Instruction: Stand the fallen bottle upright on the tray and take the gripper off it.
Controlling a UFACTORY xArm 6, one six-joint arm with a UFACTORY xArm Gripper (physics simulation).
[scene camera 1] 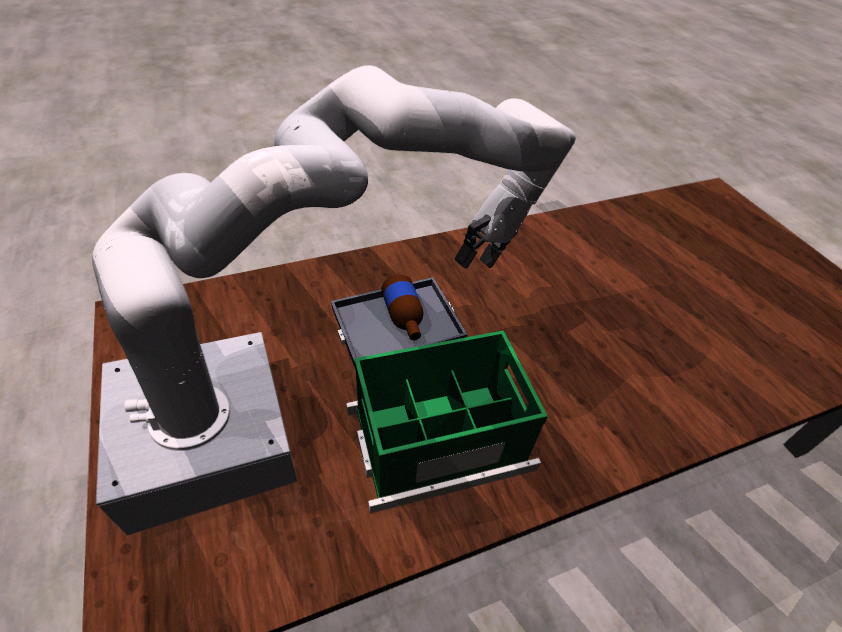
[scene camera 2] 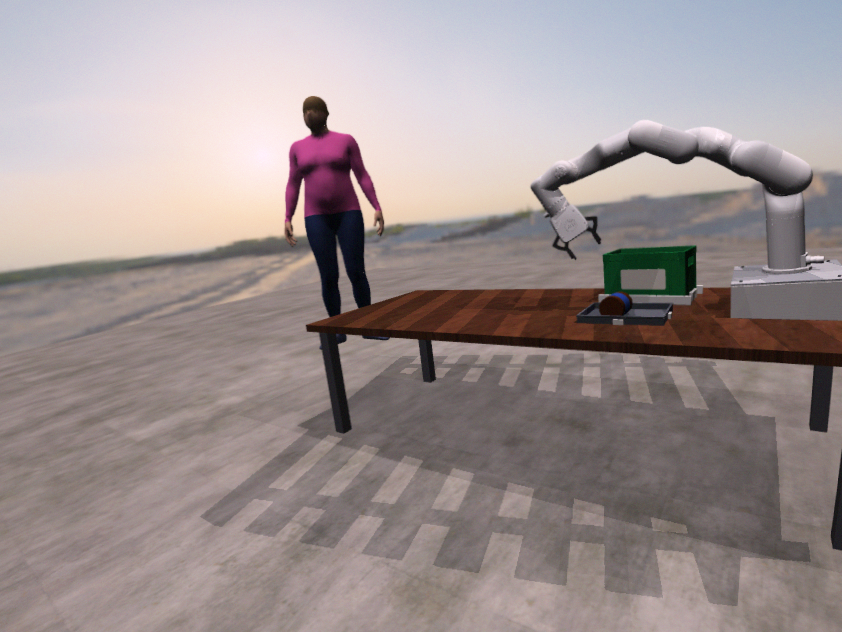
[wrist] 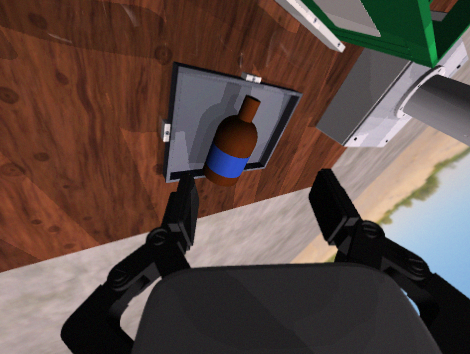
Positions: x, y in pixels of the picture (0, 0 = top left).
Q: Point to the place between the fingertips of my gripper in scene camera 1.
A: At 473, 264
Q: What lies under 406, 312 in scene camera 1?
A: A brown bottle.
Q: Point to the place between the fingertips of my gripper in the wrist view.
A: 254, 184
